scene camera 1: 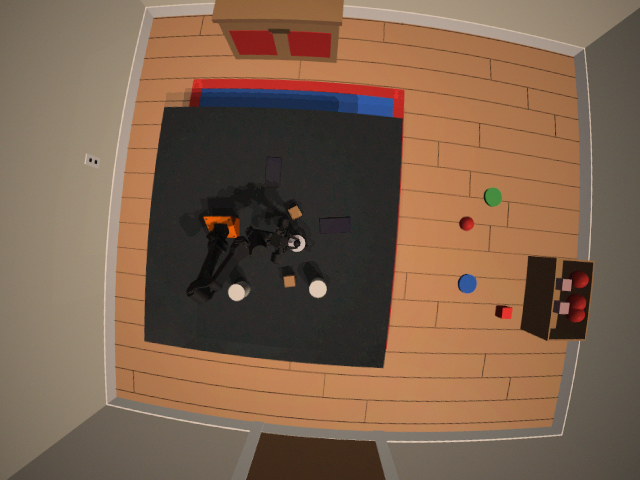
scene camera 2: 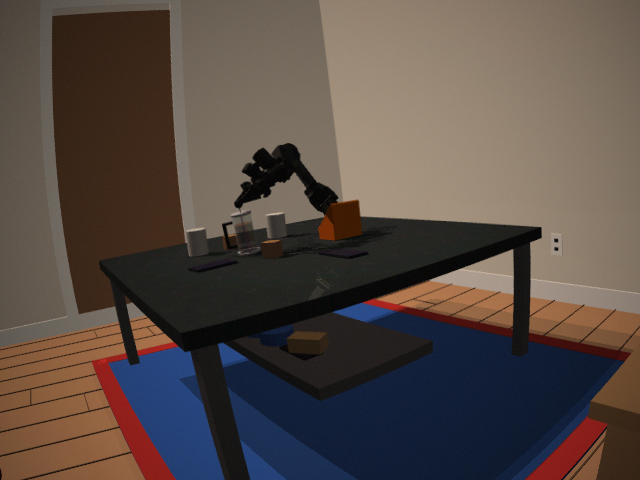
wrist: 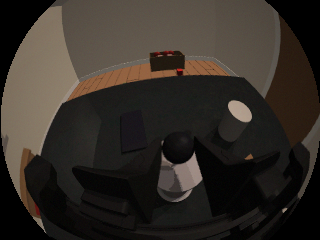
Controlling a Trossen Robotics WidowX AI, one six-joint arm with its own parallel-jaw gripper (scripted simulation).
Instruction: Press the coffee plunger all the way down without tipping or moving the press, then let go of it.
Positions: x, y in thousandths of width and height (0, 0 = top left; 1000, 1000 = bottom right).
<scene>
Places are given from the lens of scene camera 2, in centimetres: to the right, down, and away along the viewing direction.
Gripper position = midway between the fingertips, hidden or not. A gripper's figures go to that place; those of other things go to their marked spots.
gripper (scene camera 2: 370, 424): -28, -12, 167
glass coffee press (scene camera 2: 379, 464): -26, -6, 165
</scene>
